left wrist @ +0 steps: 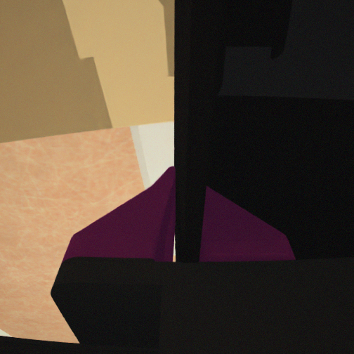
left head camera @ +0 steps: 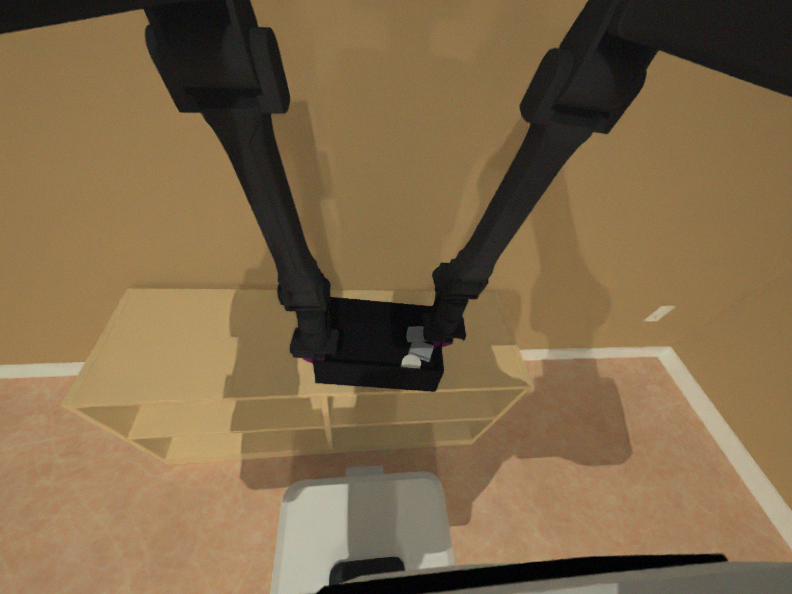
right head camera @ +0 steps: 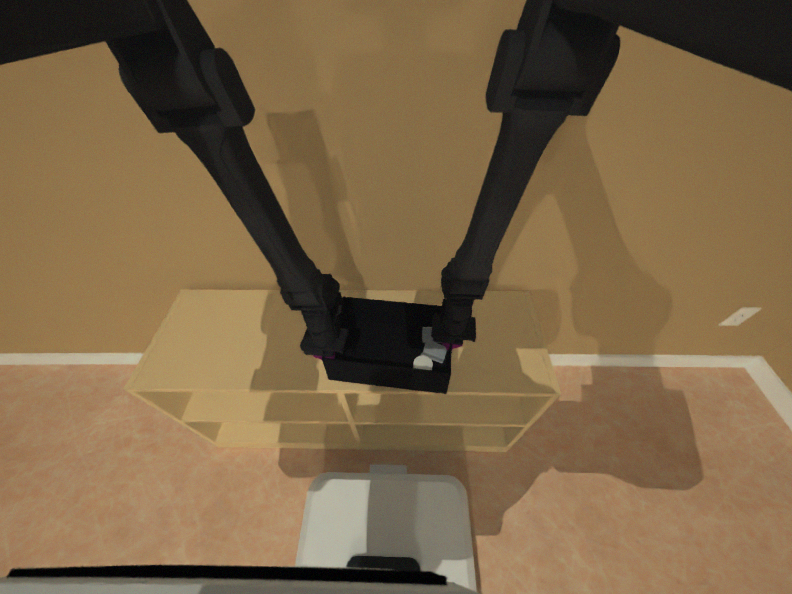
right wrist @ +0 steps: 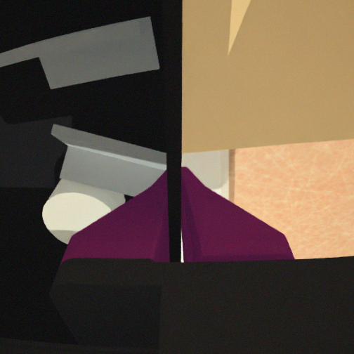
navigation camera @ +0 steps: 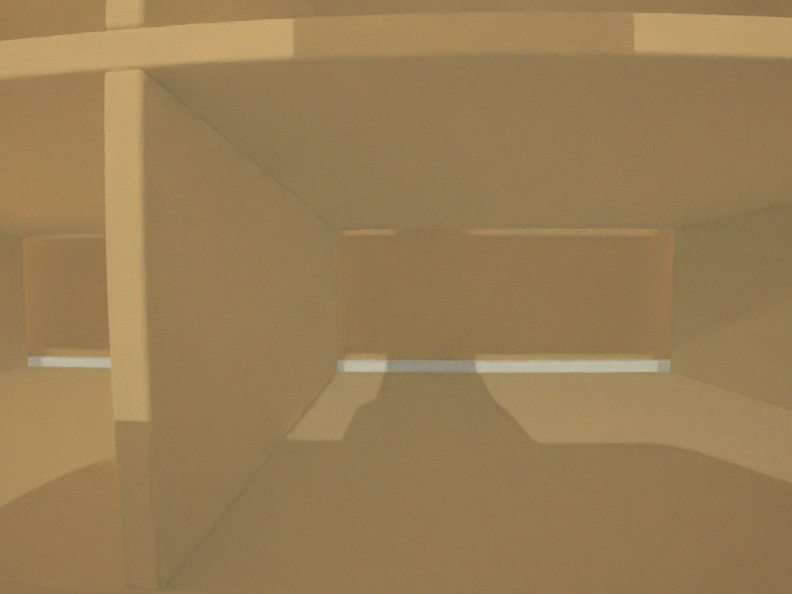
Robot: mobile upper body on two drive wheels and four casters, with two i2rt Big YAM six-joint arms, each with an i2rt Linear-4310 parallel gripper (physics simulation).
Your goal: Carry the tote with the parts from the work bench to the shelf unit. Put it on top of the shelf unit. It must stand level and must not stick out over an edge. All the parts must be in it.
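Places are measured from the left arm's base along level axes (x up, y back, z right), in millimetres.
Where they show: right gripper, fingertip midpoint: (left head camera: 435, 347) (right head camera: 448, 348).
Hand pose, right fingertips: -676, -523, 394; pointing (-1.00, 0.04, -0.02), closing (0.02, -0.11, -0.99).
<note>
Things, the pixels of their top centre, and the offset from my right fingertips, as dx, dy, dz.
- black tote, top centre: (left head camera: 381, 330) (right head camera: 391, 330) +66, -10, -148
- vertical divider, top centre: (navigation camera: 286, 196) -408, -116, -296
The black tote (left head camera: 380, 351) is over the right half of the top of the tan shelf unit (left head camera: 191, 344), with its near side close to the shelf's front edge. I cannot tell whether it rests on the top. Grey and white parts (left head camera: 414, 348) lie in its right end; the right wrist view shows a grey block (right wrist: 105, 165), a white cylinder (right wrist: 77, 211) and a grey plate (right wrist: 95, 49). My left gripper (left head camera: 312, 348) is shut on the tote's left wall (left wrist: 187, 197). My right gripper (left head camera: 444, 335) is shut on its thin right wall (right wrist: 175, 197).
The shelf unit stands against the tan wall, with a white baseboard (left head camera: 594, 352) at either side. My grey base (left head camera: 364, 530) is right in front of it. The navigation view looks into an open shelf compartment (navigation camera: 505, 294) beside a vertical divider (navigation camera: 127, 243).
</note>
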